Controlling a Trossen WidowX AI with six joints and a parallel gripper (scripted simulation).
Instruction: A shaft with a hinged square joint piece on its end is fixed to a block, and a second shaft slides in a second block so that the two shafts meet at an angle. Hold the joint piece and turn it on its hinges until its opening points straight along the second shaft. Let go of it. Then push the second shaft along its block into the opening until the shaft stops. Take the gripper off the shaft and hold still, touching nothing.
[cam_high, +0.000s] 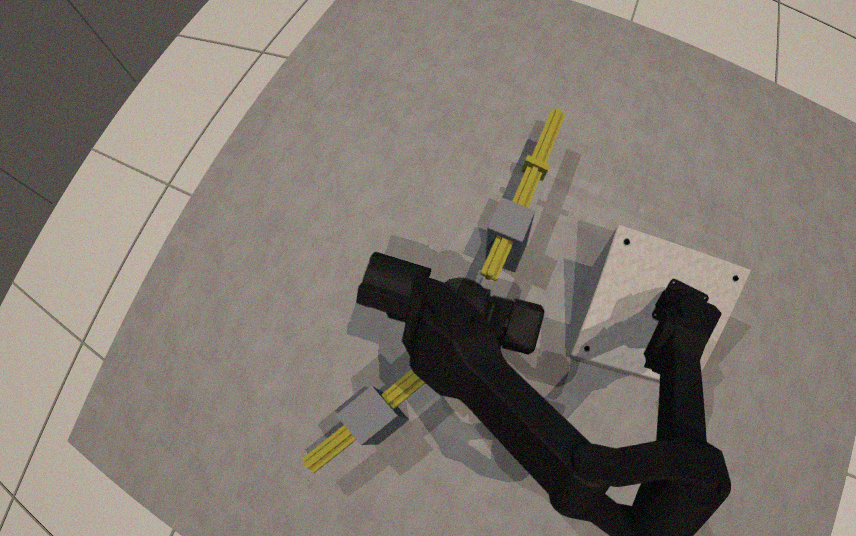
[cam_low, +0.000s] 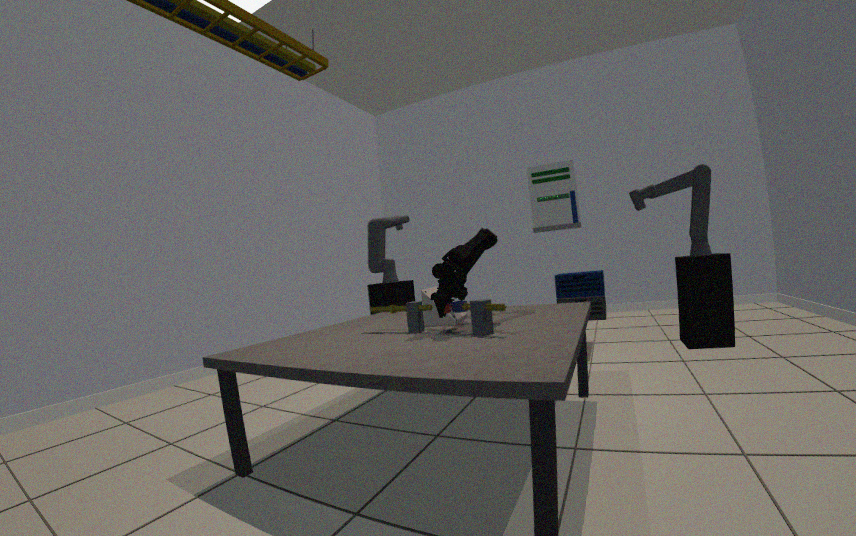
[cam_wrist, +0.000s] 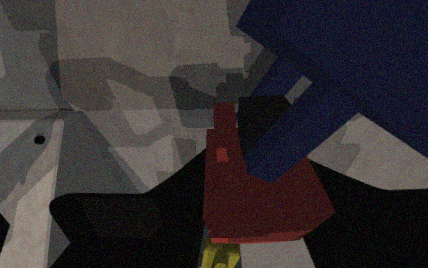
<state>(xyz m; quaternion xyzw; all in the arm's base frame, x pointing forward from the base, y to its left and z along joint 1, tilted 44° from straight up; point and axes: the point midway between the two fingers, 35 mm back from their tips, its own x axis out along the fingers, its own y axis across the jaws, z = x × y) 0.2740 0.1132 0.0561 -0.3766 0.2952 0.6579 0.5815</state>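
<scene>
Now: gripper tip 1 cm to the right of the dark red joint piece and 3 cm below it.
</scene>
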